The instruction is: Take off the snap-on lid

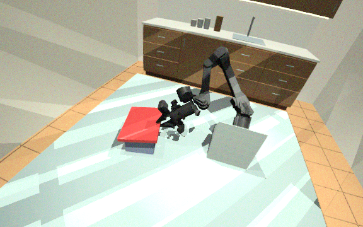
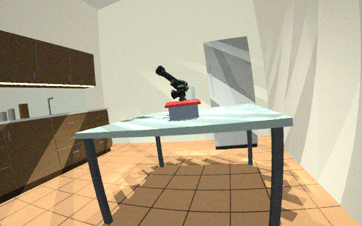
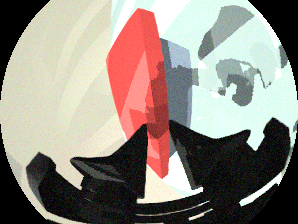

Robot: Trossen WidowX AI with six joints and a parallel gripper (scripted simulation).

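The lid is 80 mm ahead of my gripper tip and 20 mm to the left of it. Round my gripper tip: storage box 70 mm ahead, 60 mm below, 20 mm to the left.
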